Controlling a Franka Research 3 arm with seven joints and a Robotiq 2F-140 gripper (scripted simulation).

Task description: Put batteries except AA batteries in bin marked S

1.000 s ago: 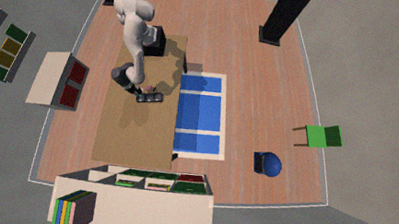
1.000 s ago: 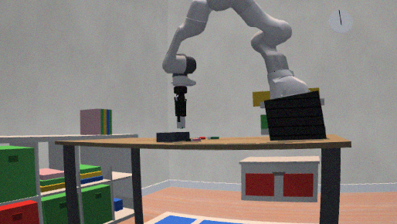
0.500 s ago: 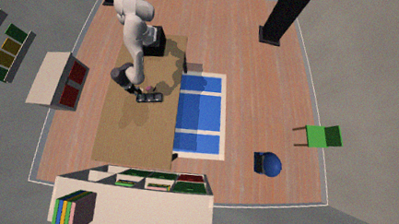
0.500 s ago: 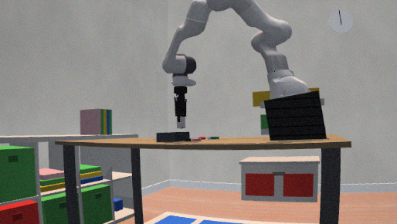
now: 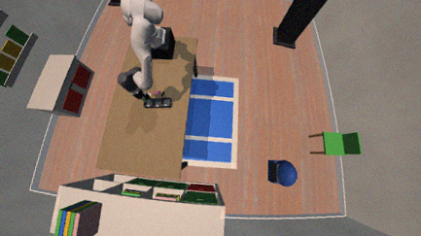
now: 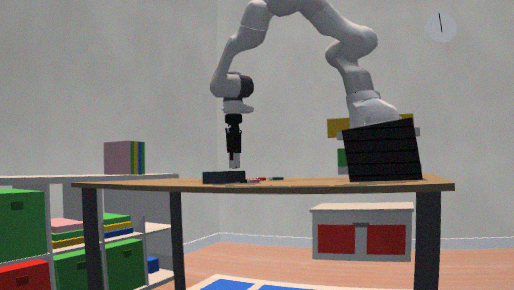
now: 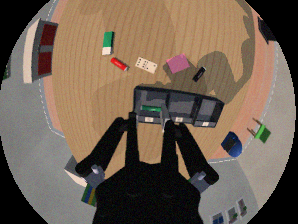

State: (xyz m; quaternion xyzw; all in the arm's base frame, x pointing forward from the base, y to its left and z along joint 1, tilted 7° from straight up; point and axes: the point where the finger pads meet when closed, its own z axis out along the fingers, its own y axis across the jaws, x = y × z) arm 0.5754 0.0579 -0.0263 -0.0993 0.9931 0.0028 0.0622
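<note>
The green battery lies 30 mm below my hand. Also, from my hand: pink block: 120 mm behind, 30 mm to the left, 90 mm below; then white spotted tile: 80 mm behind, 40 mm to the right, 90 mm below; then tray: 10 mm behind, 80 mm to the left, 70 mm below.
</note>
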